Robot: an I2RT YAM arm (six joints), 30 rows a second.
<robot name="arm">
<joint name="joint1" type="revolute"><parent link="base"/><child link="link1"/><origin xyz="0.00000 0.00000 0.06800" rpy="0.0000 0.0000 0.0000"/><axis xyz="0 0 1"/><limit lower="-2.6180" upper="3.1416"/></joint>
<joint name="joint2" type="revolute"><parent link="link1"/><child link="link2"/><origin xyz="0.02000 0.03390 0.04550" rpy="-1.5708 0.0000 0.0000"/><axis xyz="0 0 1"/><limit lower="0.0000" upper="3.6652"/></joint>
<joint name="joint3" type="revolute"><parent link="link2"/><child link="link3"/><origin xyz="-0.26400 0.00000 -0.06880" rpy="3.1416 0.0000 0.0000"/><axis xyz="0 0 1"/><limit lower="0.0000" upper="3.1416"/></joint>
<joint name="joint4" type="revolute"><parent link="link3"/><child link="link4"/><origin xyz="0.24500 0.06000 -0.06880" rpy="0.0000 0.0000 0.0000"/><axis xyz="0 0 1"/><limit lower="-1.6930" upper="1.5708"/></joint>
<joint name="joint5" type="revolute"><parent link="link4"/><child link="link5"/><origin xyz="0.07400 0.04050 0.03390" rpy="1.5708 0.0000 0.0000"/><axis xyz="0 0 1"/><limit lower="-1.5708" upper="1.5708"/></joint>
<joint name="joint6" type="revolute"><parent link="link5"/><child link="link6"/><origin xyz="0.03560 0.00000 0.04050" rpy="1.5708 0.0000 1.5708"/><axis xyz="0 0 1"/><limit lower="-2.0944" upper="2.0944"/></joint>
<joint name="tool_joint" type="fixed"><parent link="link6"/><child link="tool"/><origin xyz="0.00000 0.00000 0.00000" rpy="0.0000 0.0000 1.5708"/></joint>
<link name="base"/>
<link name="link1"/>
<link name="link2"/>
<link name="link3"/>
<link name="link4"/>
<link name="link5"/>
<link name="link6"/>
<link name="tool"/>
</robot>
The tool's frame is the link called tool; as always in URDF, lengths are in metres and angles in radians.
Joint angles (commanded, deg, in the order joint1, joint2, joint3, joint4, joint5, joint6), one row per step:
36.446 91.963 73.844 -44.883 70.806 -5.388
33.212 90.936 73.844 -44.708 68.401 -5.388
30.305 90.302 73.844 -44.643 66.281 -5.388
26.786 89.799 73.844 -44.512 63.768 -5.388
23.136 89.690 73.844 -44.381 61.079 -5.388
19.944 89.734 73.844 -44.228 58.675 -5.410
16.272 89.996 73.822 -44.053 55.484 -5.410
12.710 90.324 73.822 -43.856 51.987 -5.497
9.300 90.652 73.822 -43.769 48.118 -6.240
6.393 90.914 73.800 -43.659 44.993 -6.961
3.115 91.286 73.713 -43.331 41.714 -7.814
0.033 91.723 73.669 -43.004 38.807 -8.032
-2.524 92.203 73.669 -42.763 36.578 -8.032
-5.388 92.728 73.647 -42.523 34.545 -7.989
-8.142 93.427 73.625 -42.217 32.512 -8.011
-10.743 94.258 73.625 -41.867 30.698 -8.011
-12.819 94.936 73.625 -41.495 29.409 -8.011
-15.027 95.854 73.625 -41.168 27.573 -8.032
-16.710 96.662 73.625 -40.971 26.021 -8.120
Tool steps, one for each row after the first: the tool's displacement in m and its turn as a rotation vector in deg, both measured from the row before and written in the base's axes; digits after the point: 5 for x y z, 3 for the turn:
0.00664 -0.01664 0.00423 2.436 0.231 -2.119
0.00571 -0.01476 0.00226 1.951 0.386 -1.894
0.00662 -0.01772 0.00146 2.230 0.491 -2.292
0.00686 -0.01813 -0.00062 2.220 0.769 -2.319
0.00552 -0.01596 -0.00123 1.968 0.680 -1.986
0.00592 -0.01836 -0.00278 2.597 0.964 -2.084
0.00498 -0.01792 -0.00308 2.866 0.948 -1.783
0.00372 -0.01722 -0.00326 2.919 1.393 -1.087
0.00231 -0.01491 -0.00264 2.364 1.030 -0.944
0.00209 -0.01702 -0.00338 2.493 0.926 -1.138
0.00140 -0.01621 -0.00332 2.452 0.362 -1.526
0.00081 -0.01364 -0.00313 1.958 0.196 -1.482
-0.00004 -0.01559 -0.00341 1.818 0.157 -1.923
-0.00016 -0.01509 -0.00430 1.821 0.214 -1.777
-0.00032 -0.01448 -0.00482 1.663 0.211 -1.756
-0.00063 -0.01173 -0.00383 1.183 0.066 -1.484
-0.00073 -0.01237 -0.00538 1.726 0.191 -1.361
-0.00074 -0.00942 -0.00481 1.483 0.255 -0.925

